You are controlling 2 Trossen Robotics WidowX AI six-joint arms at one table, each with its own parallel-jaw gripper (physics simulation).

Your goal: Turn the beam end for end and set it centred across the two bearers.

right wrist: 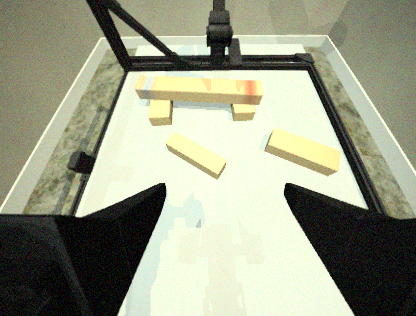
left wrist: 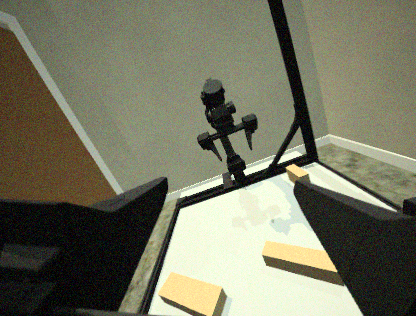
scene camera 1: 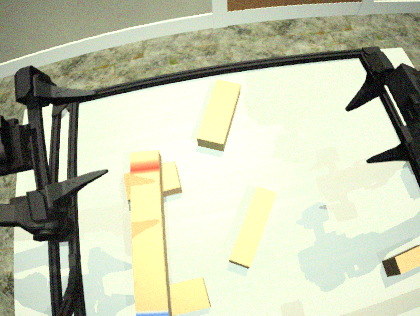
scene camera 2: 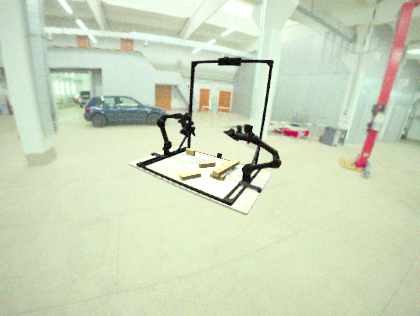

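Seen in the pictures: left gripper, fingertip midpoint: (left wrist: 230, 184) (scene camera 1: 101, 131) (scene camera 2: 225, 133); right gripper, fingertip midpoint: (right wrist: 224, 188) (left wrist: 236, 155) (scene camera 1: 356, 135) (scene camera 2: 192, 137); left arm's base, link origin: (right wrist: 217, 60) (scene camera 1: 61, 228) (scene camera 2: 246, 180); right arm's base, link origin: (left wrist: 241, 180) (scene camera 2: 166, 154).
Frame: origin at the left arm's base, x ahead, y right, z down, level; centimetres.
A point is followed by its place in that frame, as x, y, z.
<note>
The long wooden beam (scene camera 1: 148, 245) {21.9, 7.8, -5.7} (scene camera 2: 227, 168) {19.1, 1.9, -4.9} (right wrist: 200, 91) {24.6, 5.7, -5.7} lies across two short bearer blocks, one (scene camera 1: 172, 178) {28.1, -6.8, -1.9} (right wrist: 243, 112) {29.2, -7.3, -1.7} under its red-banded end and one (scene camera 1: 191, 296) {28.1, 18.8, -1.9} (right wrist: 161, 114) {30.0, 17.7, -1.9} near its blue-banded end. The red band is at the upper end in scene camera 1 and on the right in the right wrist view. Both bearers stick out on one side of the beam. My left gripper (scene camera 1: 101, 132) {24.2, 0.1, -36.1} is open and empty, raised beside the beam near its red end. My right gripper (scene camera 1: 358, 135) {58.9, 1.8, -25.6} (left wrist: 236, 155) {58.9, 1.8, -25.6} (right wrist: 224, 188) {58.9, 1.8, -25.6} is open and empty, raised across the table, away from the beam.
A thick loose block (scene camera 1: 220, 115) {41.4, -20.5, -1.9} (left wrist: 192, 294) {40.4, -20.7, -1.9} (right wrist: 303, 151) {42.8, -21.7, -1.9} and a slimmer one (scene camera 1: 253, 227) {42.9, 7.2, -2.5} (left wrist: 300, 260) {41.5, 6.7, -2.5} (right wrist: 196, 155) {44.3, 6.4, -2.5} lie on the table between the beam and my right gripper. Another block (scene camera 1: 407, 261) {73.3, 22.9, -4.4} (left wrist: 298, 172) {73.8, 22.5, -4.4} lies near the right arm's side. A black frame (scene camera 2: 192, 90) {87.3, 35.7, -69.9} stands at the table.
</note>
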